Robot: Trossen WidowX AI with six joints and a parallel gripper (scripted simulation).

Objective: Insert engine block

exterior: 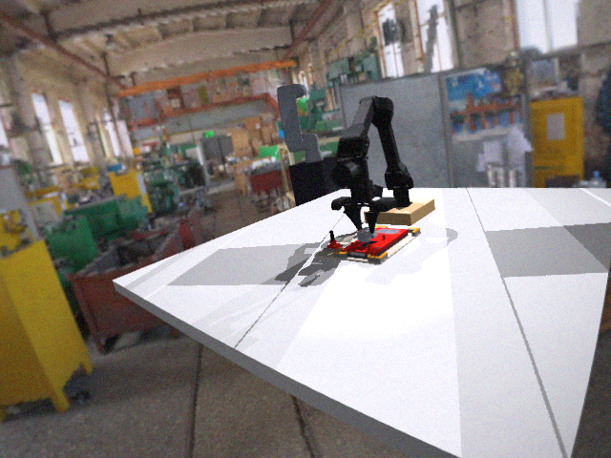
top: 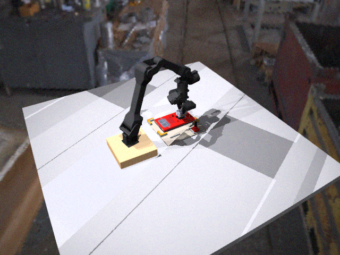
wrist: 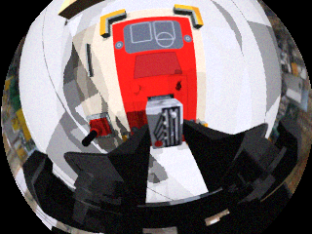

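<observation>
The black upright peg lies 120 mm to the right of my gripper tip and 20 mm below it. Also, from my gripper tip: grey engine block 10 mm below.
</observation>
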